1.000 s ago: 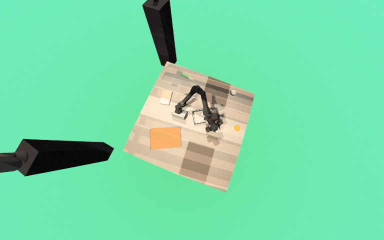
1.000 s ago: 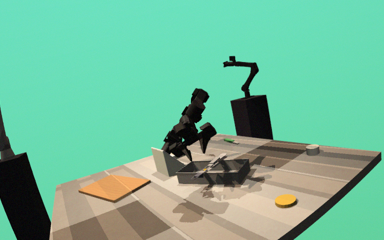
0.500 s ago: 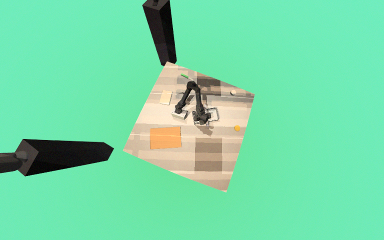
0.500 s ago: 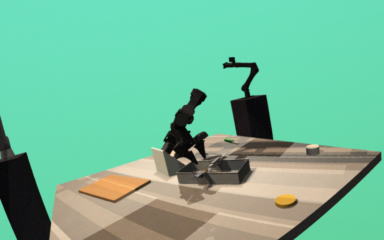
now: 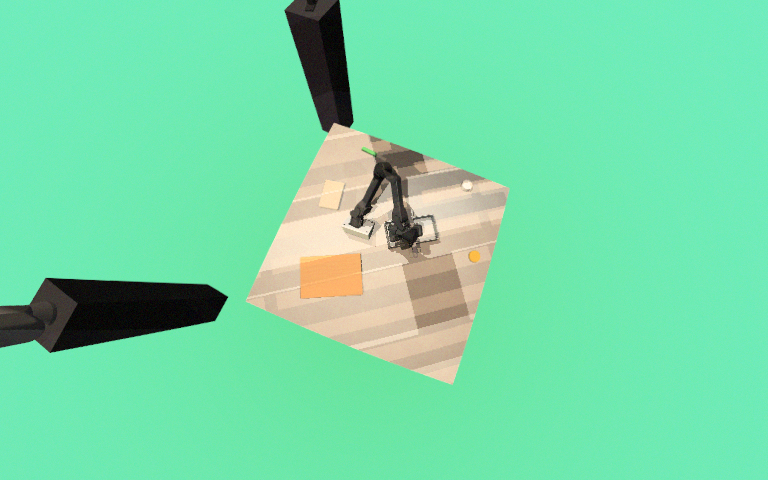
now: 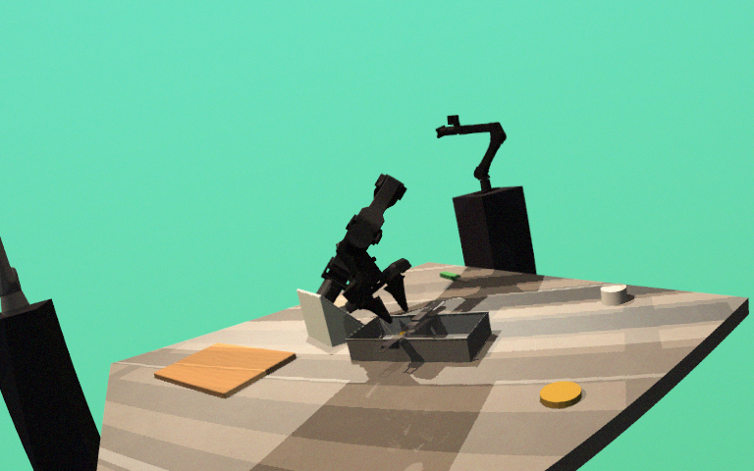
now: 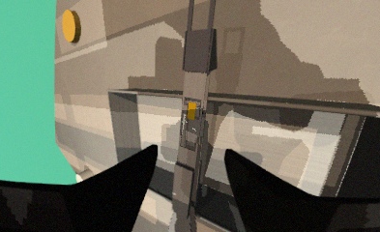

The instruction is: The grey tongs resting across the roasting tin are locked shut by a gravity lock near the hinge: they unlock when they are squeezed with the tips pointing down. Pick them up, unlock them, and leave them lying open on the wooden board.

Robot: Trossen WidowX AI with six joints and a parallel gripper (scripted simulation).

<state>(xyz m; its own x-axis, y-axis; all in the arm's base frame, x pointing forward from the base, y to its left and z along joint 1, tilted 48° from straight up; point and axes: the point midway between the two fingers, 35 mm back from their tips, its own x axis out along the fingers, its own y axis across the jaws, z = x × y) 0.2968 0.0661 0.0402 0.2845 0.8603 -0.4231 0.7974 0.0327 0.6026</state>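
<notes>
Now: the yellow lock piece 3 cm below my gripper tip, 3 cm ahead of it and 1 cm to the right of it. From my gripper tip the other things lie so: yellow disc: 41 cm ahead, 8 cm to the left, 8 cm below; then wooden board: 40 cm to the right, 32 cm behind, 9 cm below; then grey roasting tin: 7 cm below, 4 cm to the left, 1 cm behind.
</notes>
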